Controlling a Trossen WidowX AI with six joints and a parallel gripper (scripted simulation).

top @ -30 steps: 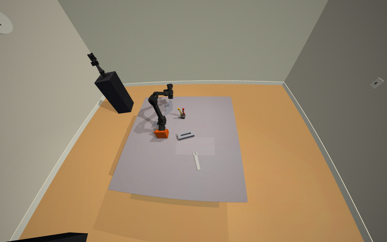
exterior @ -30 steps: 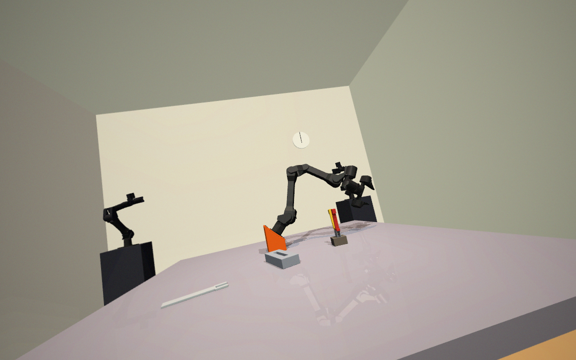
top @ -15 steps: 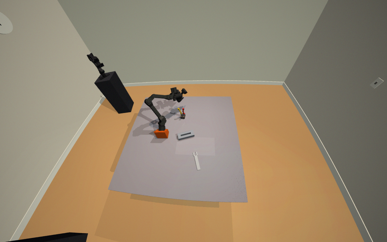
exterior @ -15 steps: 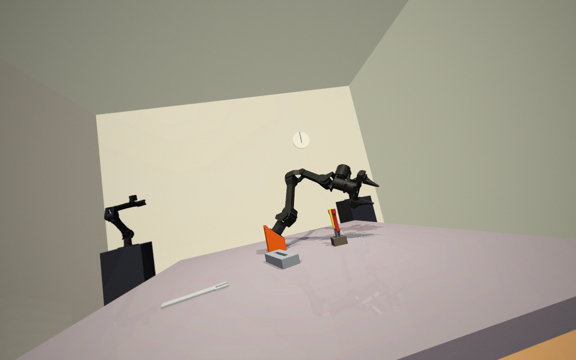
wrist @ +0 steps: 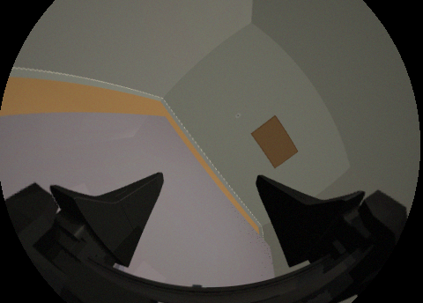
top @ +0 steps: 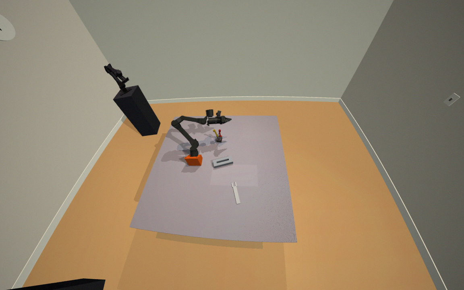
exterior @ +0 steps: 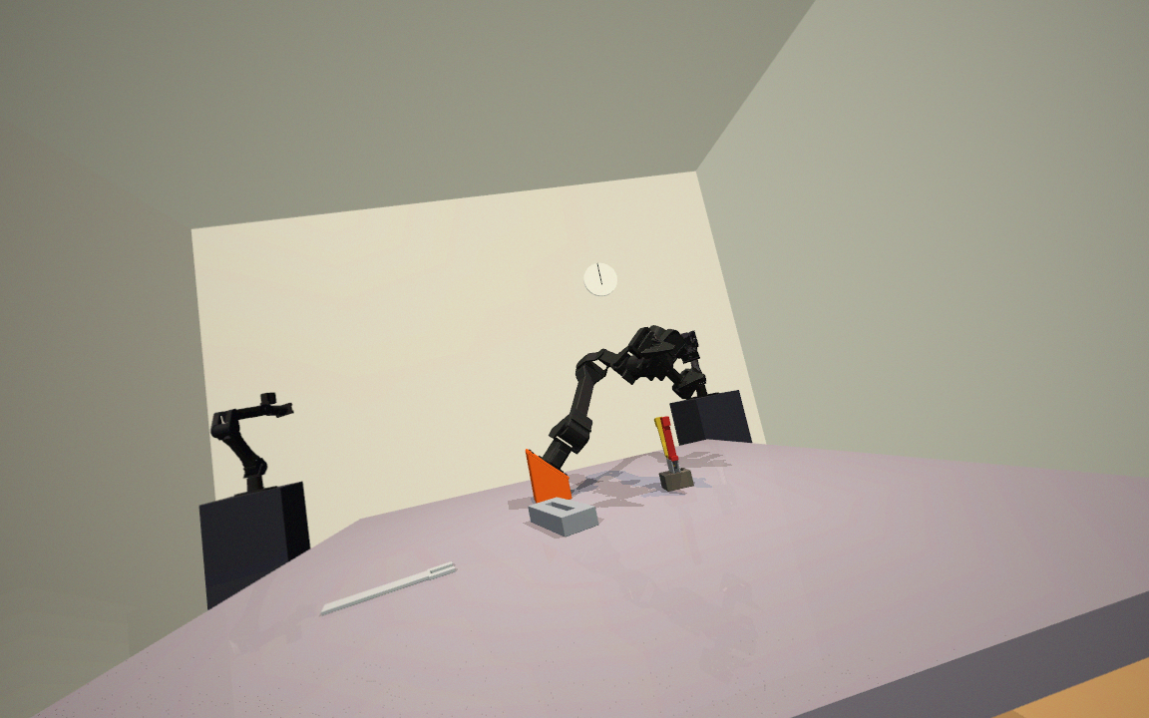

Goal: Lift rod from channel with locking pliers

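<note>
Now: the yellow handle 160 mm behind my gripper tip, 10 mm to the right of it and 160 mm below it. Round my gripper tip: brown holster 140 mm behind, 10 mm to the right, 250 mm below; then dark rod 120 mm behind, 290 mm to the right, 250 mm below; then grey channel block 120 mm behind, 290 mm to the right, 240 mm below.
</note>
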